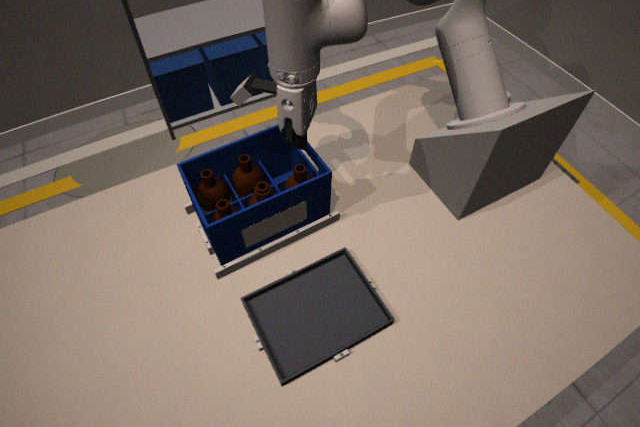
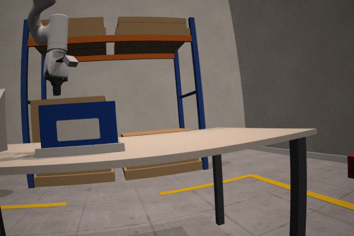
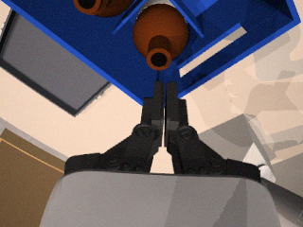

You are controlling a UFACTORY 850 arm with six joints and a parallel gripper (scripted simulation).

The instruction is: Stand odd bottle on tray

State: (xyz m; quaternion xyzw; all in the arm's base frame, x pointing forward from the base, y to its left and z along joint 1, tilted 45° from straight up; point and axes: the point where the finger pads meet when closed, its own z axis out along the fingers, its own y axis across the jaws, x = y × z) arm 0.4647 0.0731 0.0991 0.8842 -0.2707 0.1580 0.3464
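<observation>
Now: hand 160 mm above the brown bottle, 90 mm short of it and 20 mm to the right of it. From my hand the other things lie so: dark grey tray (250 mm to the left, 230 mm below, 60 mm ahead); then crate (160 mm below, 100 mm ahead, 20 mm to the right).
</observation>
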